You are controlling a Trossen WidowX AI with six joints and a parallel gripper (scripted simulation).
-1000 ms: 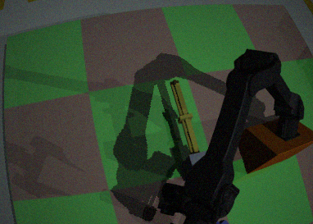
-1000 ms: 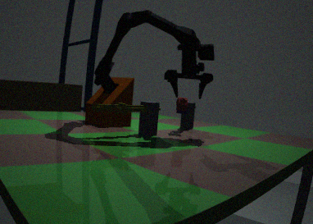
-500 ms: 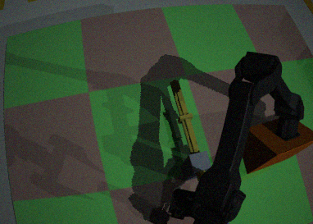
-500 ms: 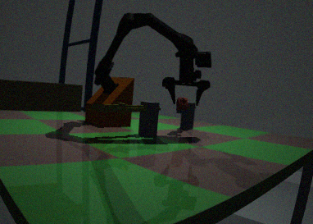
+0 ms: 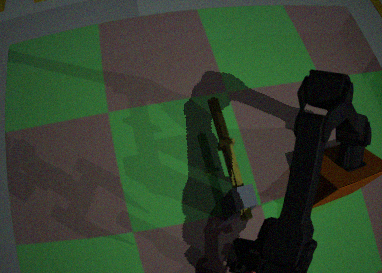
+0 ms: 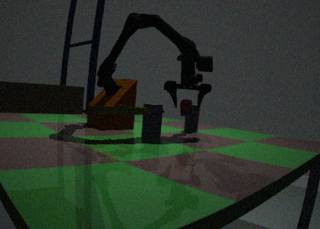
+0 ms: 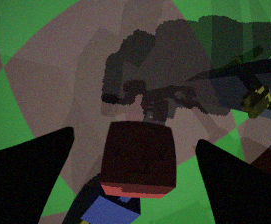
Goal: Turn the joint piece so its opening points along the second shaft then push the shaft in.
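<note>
My gripper tip is 2 cm past the square joint piece and 1 cm to the right of it.
</note>
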